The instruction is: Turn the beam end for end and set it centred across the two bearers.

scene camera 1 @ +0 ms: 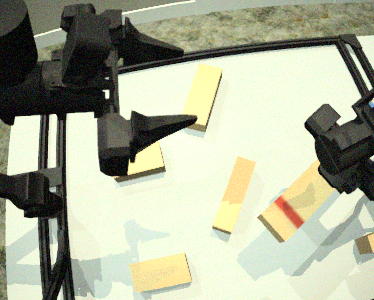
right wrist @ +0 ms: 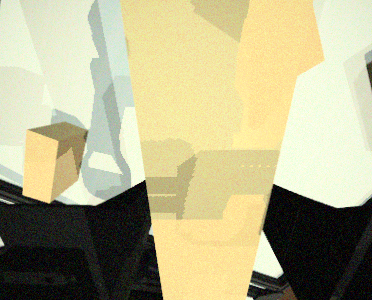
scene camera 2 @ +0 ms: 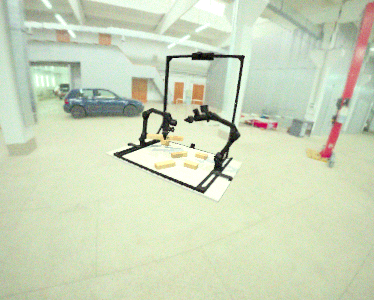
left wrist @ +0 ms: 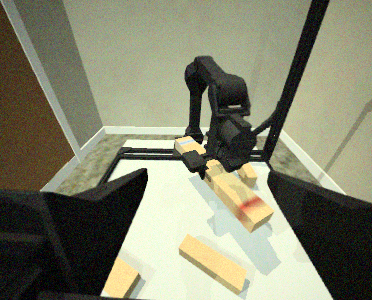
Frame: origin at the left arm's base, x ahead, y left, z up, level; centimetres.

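Seen in the pictures: left gripper, fingertip midpoint: [scene camera 1: 189, 83] [scene camera 2: 186, 119] [left wrist: 207, 175]; right gripper, fingertip midpoint: [right wrist: 201, 179] [scene camera 2: 165, 139] [left wrist: 210, 175]; left arm's base at its link origin: [scene camera 1: 50, 205] [scene camera 2: 217, 169]; right arm's base at its link origin: [right wrist: 151, 256] [scene camera 2: 142, 145].
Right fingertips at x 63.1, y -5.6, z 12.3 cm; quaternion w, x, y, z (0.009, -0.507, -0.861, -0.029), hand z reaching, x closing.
Pixels of each thing's top centre, then the offset from my right fingertips to it.
- long wooden beam at its top centre: [right wrist: 210, 225] [scene camera 1: 342, 156] [left wrist: 211, 164] [scene camera 2: 165, 135] dy +0.1, dx +0.3, dz +4.1 cm
- narrow block at its top centre: [scene camera 1: 235, 193] [left wrist: 211, 258] [scene camera 2: 179, 152] dy +0.9, dx -19.3, dz -9.8 cm
- longer block at its top centre: [scene camera 1: 202, 92] [left wrist: 102, 265] [scene camera 2: 165, 162] dy +27.8, dx -21.5, dz -10.4 cm
The long wooden beam [scene camera 1: 292, 207] [scene camera 2: 176, 138] [left wrist: 232, 192] [right wrist: 200, 100] is in the air above the table, slanting across the left wrist view, its red-banded end nearer that camera and its blue-banded end farther off. My right gripper [left wrist: 210, 175] [right wrist: 201, 179] is shut on it partway along. My left gripper [scene camera 1: 190, 85] is open and empty, high over the table. A narrow block [scene camera 1: 235, 192] [left wrist: 212, 262], a longer block [scene camera 1: 204, 95] and two squat blocks, one [scene camera 1: 150, 160] partly hidden by the left finger and one [scene camera 1: 160, 272] lower, lie apart. Which are the bearers I cannot tell.
Another block [scene camera 1: 366, 243] [left wrist: 247, 174] [right wrist: 42, 162] stands near the right arm, beside the raised beam. Black rails [scene camera 1: 240, 51] edge the table. A tall black frame [scene camera 2: 166, 85] rises at the table's far side.
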